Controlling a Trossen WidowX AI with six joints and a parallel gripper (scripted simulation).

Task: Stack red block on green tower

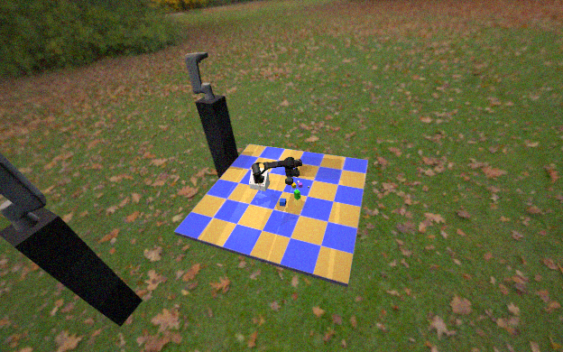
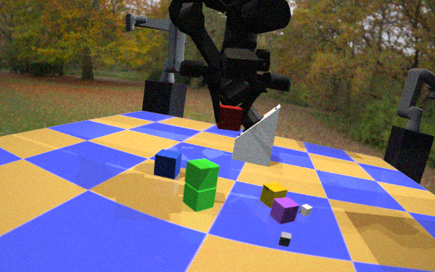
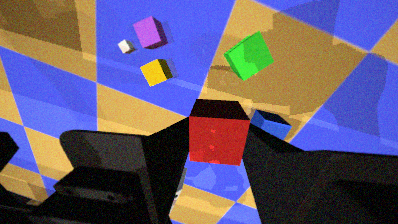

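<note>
My gripper tip is 2 cm past the blue block, 12 cm to the left of it and 11 cm above it. The rest, counted from my gripper tip: purple block 4 cm ahead, 13 cm to the left, 12 cm below; red block 1 cm above; yellow block 1 cm behind, 10 cm to the left, 12 cm below.
</note>
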